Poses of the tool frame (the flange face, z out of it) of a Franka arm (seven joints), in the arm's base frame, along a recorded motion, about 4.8 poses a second.
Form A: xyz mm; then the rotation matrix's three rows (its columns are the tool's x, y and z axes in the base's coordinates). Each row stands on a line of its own.
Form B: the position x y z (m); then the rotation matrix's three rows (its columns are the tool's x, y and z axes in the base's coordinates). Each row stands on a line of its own. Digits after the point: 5 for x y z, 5 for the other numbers.
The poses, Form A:
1:
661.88 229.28 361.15
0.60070 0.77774 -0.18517
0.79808 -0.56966 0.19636
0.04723 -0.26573 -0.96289
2:
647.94 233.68 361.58
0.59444 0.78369 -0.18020
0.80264 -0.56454 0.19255
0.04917 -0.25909 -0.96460
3:
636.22 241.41 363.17
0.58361 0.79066 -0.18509
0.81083 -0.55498 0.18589
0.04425 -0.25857 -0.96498
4:
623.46 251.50 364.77
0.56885 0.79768 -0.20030
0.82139 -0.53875 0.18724
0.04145 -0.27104 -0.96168
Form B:
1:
0.66188 0.22928 0.36115
0.60070 0.77774 -0.18517
0.79808 -0.56966 0.19636
0.04723 -0.26573 -0.96289

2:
0.64794 0.23368 0.36158
0.59444 0.78369 -0.18020
0.80264 -0.56454 0.19255
0.04917 -0.25909 -0.96460

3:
0.63622 0.24141 0.36317
0.58361 0.79066 -0.18509
0.81083 -0.55498 0.18589
0.04425 -0.25857 -0.96498

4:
0.62346 0.25150 0.36477
0.56885 0.79768 -0.20030
0.82139 -0.53875 0.18724
0.04145 -0.27104 -0.96168

